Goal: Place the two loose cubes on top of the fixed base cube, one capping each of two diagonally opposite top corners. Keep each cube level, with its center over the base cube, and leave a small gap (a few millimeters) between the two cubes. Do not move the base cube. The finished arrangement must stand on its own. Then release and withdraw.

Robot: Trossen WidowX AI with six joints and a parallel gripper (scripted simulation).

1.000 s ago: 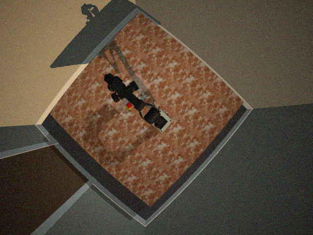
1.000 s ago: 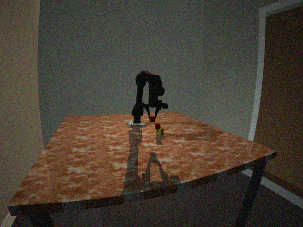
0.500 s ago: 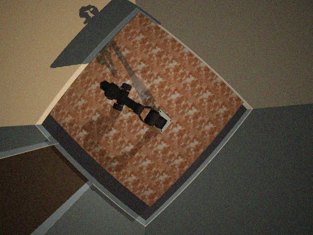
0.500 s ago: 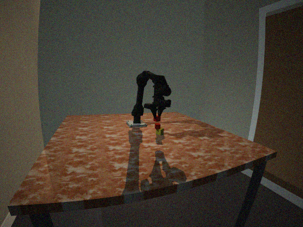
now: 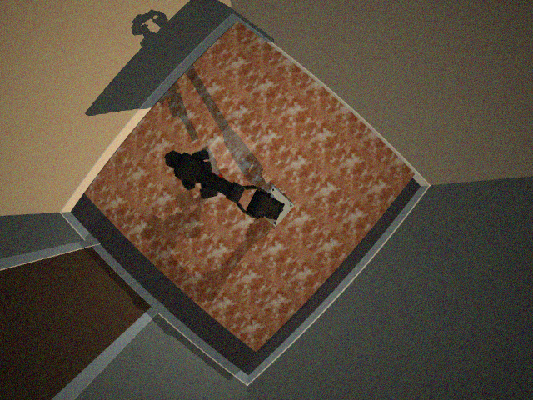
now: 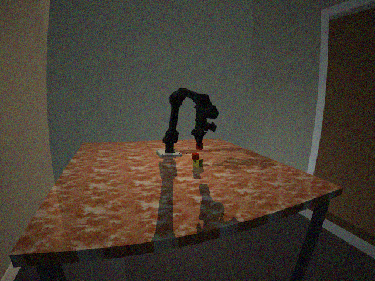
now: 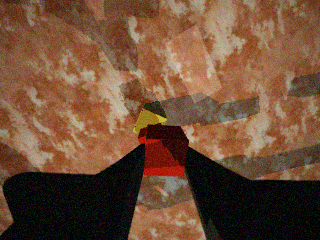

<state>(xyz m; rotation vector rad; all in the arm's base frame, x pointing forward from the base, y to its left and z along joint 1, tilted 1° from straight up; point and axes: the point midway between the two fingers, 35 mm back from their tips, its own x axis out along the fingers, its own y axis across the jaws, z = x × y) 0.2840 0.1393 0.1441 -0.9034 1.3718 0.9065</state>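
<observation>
My gripper tip is 10 cm above the yellow base cube and 2 cm past it. Round my gripper tip: red cube right at my gripper tip.
</observation>
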